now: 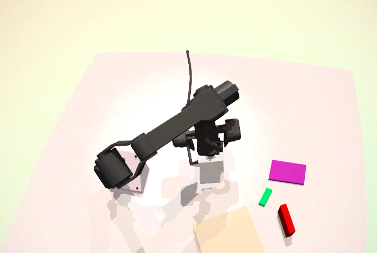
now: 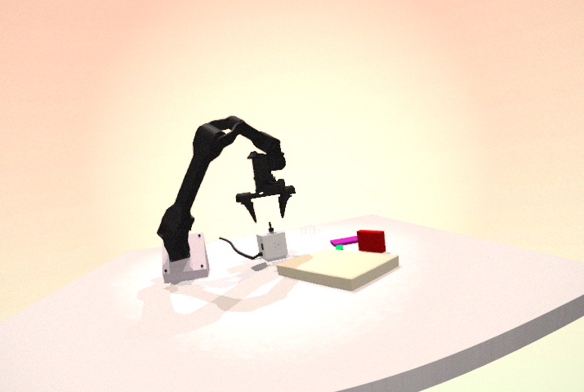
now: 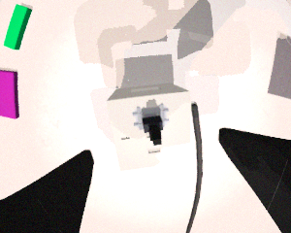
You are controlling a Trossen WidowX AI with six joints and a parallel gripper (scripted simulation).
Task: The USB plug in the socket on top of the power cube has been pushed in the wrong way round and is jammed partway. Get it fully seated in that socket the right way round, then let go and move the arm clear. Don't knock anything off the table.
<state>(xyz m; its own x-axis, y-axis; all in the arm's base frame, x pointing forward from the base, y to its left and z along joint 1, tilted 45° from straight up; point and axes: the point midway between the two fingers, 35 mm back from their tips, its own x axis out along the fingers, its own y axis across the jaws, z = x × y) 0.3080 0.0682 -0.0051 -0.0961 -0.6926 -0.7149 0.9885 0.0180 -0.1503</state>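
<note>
Now: the dark USB plug 2 cm below my gripper tip. Round my gripper tip: red block: 24 cm ahead, 21 cm to the right, 9 cm below; then magenta flat block: 26 cm ahead, 3 cm to the right, 11 cm below; then green block: 18 cm ahead, 12 cm to the right, 11 cm below.
</note>
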